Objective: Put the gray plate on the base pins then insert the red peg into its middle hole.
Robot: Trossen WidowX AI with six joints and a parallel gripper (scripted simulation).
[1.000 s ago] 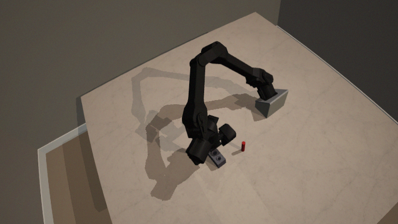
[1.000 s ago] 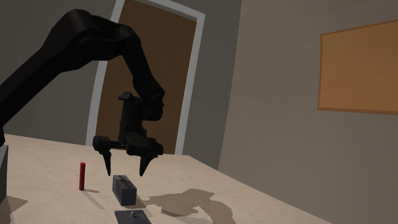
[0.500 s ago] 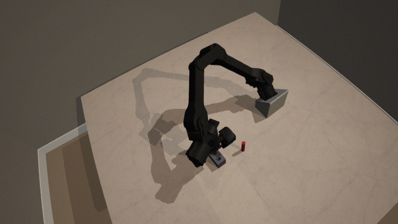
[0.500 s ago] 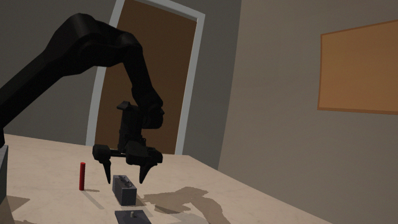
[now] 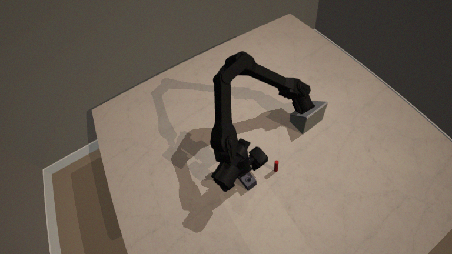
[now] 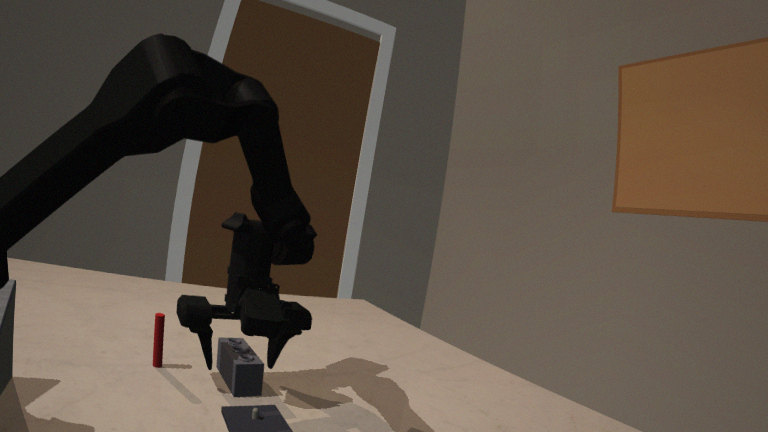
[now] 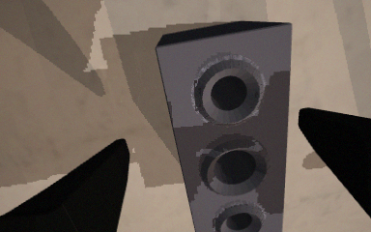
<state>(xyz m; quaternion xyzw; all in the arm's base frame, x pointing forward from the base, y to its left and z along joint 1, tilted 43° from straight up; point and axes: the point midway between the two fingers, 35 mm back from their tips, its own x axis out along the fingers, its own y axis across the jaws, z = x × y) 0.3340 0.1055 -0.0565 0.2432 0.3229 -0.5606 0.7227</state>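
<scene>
The gray plate lies 2 cm above my gripper tip. Also, from my gripper tip: red peg (12 cm behind, 2 cm to the left, 2 cm above); dark base (15 cm to the right, 1 cm below, 1 cm ahead).
</scene>
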